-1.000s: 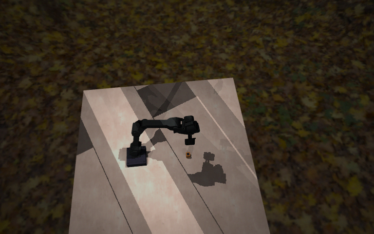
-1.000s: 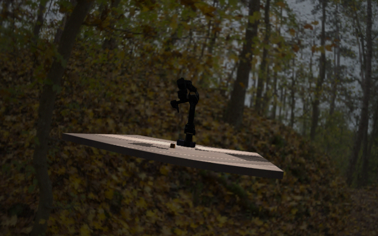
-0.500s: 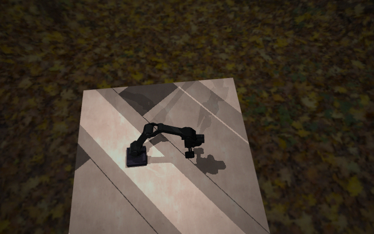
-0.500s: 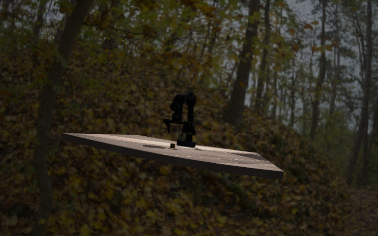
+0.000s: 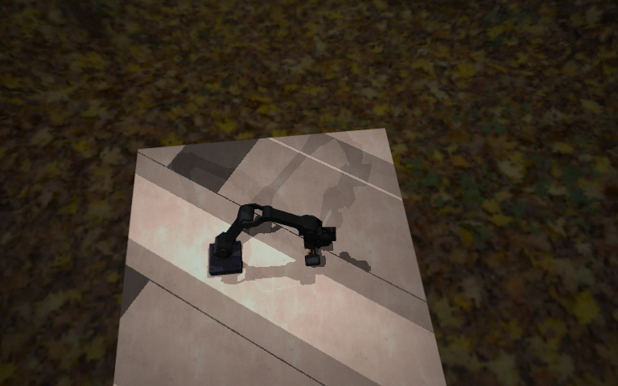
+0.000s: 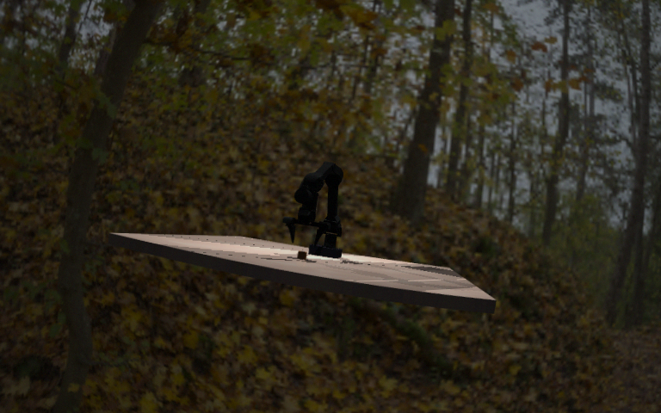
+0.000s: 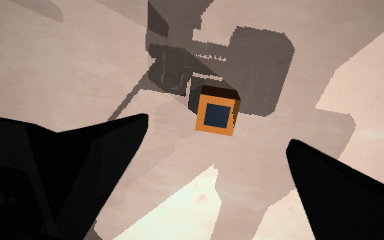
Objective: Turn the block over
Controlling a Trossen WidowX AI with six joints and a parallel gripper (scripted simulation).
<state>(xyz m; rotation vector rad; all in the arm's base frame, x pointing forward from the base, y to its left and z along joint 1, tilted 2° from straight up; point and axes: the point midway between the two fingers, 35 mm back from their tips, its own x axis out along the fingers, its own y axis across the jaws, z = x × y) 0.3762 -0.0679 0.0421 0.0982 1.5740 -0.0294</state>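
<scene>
The small orange block lies 4 cm below my gripper tip.
</scene>
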